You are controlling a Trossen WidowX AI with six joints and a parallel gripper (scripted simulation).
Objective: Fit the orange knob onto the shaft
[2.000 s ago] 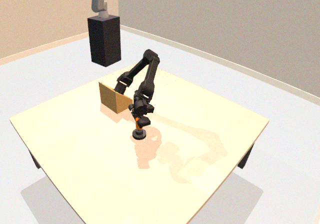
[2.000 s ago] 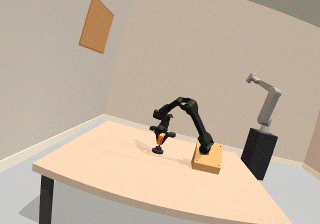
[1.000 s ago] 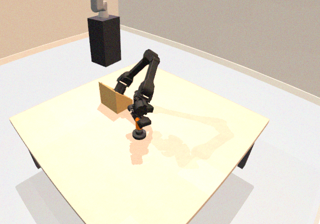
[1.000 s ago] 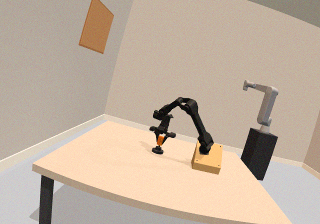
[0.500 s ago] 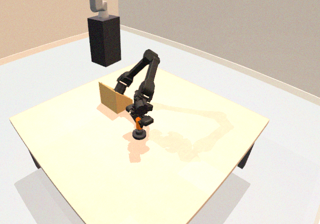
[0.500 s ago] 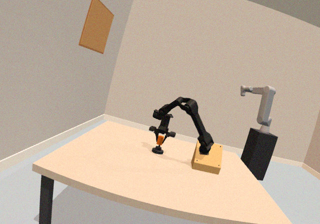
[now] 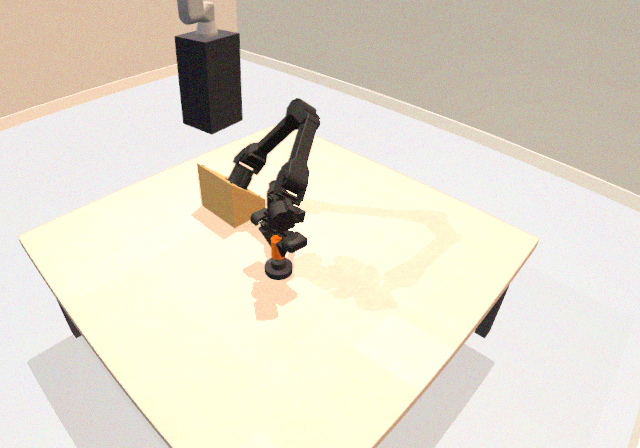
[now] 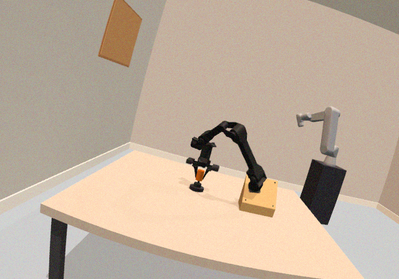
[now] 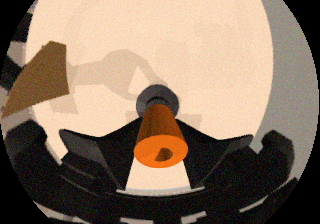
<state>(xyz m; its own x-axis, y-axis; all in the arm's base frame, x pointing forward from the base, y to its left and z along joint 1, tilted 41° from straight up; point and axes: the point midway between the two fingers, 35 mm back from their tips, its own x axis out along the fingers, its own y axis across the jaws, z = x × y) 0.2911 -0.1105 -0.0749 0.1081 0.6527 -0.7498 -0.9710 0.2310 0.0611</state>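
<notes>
Right now the orange knob is 20 mm above my gripper tip. Also, from my gripper tip: dark round pedestal (40 mm below).
</notes>
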